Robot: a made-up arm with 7 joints. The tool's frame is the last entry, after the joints.
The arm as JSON. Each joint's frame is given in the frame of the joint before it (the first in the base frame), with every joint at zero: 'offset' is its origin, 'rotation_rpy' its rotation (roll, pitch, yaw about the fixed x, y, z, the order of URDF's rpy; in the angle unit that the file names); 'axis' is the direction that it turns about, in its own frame. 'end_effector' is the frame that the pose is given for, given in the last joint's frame.
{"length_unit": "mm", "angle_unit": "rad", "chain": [
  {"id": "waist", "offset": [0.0, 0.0, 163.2], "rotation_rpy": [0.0, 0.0, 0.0], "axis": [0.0, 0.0, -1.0]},
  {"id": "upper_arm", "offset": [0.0, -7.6, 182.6], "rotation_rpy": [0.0, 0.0, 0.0], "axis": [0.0, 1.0, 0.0]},
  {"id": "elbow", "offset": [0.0, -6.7, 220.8], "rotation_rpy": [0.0, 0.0, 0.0], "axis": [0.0, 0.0, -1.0]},
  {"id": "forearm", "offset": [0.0, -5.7, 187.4], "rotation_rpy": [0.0, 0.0, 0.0], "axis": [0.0, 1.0, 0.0]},
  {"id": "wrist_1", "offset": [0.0, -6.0, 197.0], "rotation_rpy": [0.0, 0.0, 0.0], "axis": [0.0, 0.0, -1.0]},
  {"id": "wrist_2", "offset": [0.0, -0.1, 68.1], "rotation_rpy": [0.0, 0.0, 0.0], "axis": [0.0, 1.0, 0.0]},
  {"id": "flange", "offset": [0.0, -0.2, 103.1], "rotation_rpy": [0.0, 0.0, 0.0], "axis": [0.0, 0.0, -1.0]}
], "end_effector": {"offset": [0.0, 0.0, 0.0], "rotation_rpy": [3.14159, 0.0, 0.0]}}
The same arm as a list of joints. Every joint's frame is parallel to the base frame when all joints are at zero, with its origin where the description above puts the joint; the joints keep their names.
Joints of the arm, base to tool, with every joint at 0 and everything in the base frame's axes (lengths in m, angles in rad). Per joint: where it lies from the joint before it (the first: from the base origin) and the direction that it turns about. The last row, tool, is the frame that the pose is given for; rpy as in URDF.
waist: xyz 0 0 0.1632 axis 0 0 -1
upper_arm: xyz 0 -0.0076 0.1826 axis 0 1 0
elbow: xyz 0 -0.0067 0.2208 axis 0 0 -1
forearm: xyz 0 -0.0057 0.1874 axis 0 1 0
wrist_1: xyz 0 -0.006 0.197 axis 0 0 -1
wrist_2: xyz 0 -0.0001 0.0681 axis 0 1 0
flange: xyz 0 -0.0002 0.1031 axis 0 0 -1
tool: xyz 0 0 0 rpy 3.1416 0 0

